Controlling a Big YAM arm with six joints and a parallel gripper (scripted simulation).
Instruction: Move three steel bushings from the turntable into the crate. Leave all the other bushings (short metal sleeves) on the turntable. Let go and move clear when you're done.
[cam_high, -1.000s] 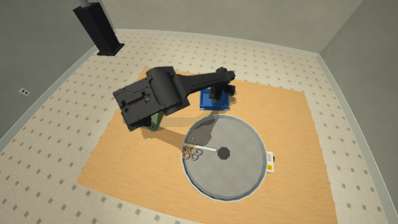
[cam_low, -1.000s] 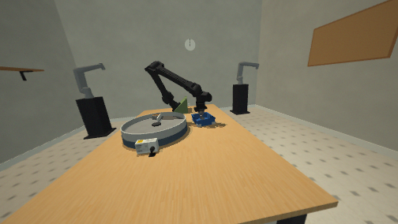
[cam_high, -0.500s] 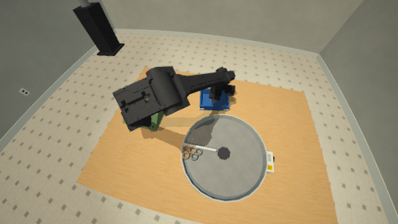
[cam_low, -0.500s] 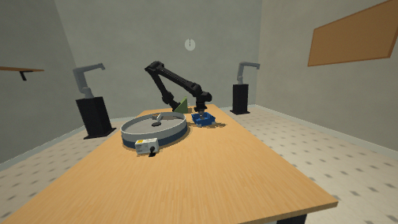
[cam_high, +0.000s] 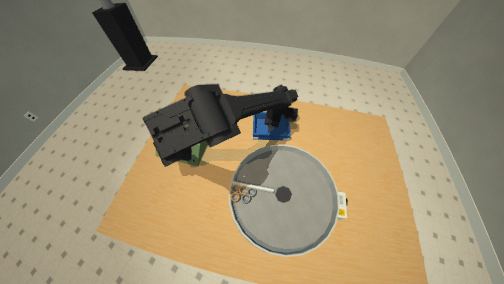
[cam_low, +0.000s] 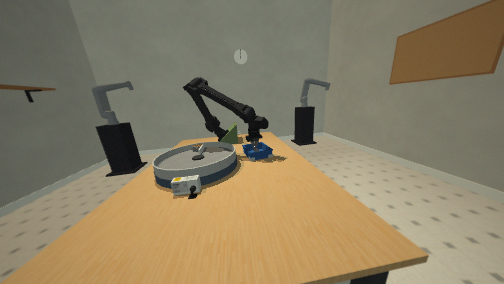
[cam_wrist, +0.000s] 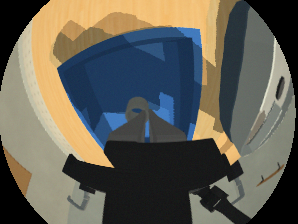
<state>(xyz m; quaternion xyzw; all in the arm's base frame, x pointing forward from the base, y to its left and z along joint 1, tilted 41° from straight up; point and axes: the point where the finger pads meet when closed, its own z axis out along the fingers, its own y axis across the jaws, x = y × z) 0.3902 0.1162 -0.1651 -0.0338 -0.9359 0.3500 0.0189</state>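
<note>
Right now the blue crate is 10 mm to the left of my hand and 10 mm below it. From my hand the other things lie so: grey turntable: 80 mm ahead, 340 mm to the right, 20 mm above.
</note>
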